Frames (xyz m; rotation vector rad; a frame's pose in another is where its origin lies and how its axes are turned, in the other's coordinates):
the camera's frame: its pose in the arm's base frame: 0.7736 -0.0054 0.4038 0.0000 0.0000 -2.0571
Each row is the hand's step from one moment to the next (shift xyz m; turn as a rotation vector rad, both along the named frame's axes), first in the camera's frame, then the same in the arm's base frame.
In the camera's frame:
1: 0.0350 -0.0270 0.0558 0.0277 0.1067 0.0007
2: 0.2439 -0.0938 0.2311 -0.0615 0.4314 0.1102
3: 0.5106 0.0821 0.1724 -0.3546 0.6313 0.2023
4: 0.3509 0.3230 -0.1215 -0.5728 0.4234 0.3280
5: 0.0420 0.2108 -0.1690 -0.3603 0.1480 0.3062
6: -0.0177 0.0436 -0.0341 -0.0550 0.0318 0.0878
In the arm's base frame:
1: -0.0402 -0.0183 0.0558 0.0814 -0.0744 0.0007
2: -0.1969 -0.1718 0.2311 0.4101 -0.1472 0.1102
3: -0.1661 -0.4898 0.1724 0.7238 0.0184 0.2023
4: 0.1216 -0.4612 -0.1215 0.6420 0.3085 0.3280
5: 0.1667 -0.1357 -0.1690 0.2992 0.2494 0.3062
6: 0.0468 -0.0047 -0.0341 0.0538 0.0338 0.0878

